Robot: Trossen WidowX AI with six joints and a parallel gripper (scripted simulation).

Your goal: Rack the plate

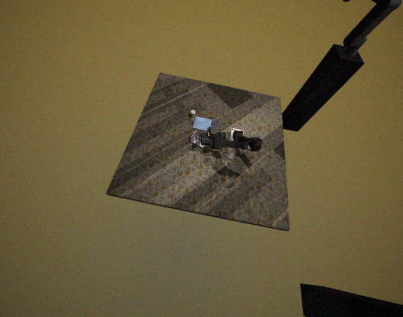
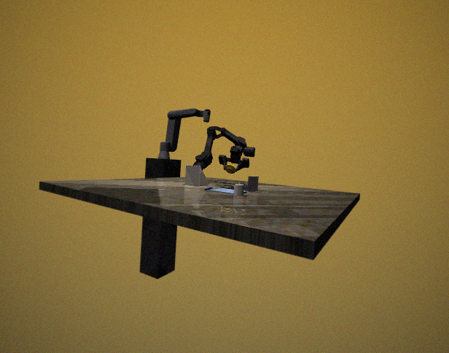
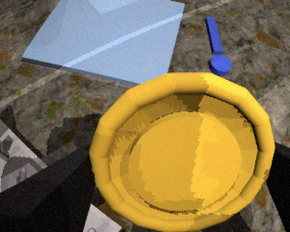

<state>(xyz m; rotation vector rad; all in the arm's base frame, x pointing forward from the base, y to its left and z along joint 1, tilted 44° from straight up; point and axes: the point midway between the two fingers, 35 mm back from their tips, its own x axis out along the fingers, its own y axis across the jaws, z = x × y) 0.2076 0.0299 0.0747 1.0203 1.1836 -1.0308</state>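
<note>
Right now the dish rack is 90 mm ahead of my gripper tip, 80 mm below it and 40 mm to the left of it. From my gripper tip the other things lie so: cup: 240 mm to the right, 180 mm ahead, 80 mm below; then light blue mat: 160 mm to the right, 100 mm below, 90 mm ahead; then yellow plate: 10 mm above.
</note>
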